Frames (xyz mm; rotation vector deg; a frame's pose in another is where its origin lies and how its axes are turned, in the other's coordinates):
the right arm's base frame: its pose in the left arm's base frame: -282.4 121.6 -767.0 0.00 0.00 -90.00
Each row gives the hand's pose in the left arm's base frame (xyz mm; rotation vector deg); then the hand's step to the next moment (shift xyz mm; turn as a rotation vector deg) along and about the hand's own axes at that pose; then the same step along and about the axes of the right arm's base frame.
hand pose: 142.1 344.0 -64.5 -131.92 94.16 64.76
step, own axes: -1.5 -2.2 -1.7 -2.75 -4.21 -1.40
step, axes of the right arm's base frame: -1.3 2.5 1.4 -3.23 3.89 1.31
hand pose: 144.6 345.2 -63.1 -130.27 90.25 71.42
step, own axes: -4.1 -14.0 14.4 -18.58 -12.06 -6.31
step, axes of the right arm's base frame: -16.7 2.9 -11.6 -15.91 11.08 12.44
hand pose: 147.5 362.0 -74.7 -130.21 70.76 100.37
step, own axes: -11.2 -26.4 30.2 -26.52 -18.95 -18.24
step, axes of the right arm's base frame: -38.3 -9.6 -13.4 -19.69 24.29 20.43
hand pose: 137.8 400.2 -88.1 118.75 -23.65 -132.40
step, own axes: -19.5 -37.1 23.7 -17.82 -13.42 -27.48
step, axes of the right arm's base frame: -43.8 -14.6 13.7 -11.03 31.33 12.23
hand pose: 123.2 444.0 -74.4 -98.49 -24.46 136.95
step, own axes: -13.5 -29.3 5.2 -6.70 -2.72 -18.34
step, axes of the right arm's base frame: -23.0 -1.5 23.2 -3.02 19.43 1.47
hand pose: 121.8 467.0 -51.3 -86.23 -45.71 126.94
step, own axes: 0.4 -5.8 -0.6 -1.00 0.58 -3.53
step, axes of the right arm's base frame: -4.9 0.2 3.1 0.12 3.66 -0.61
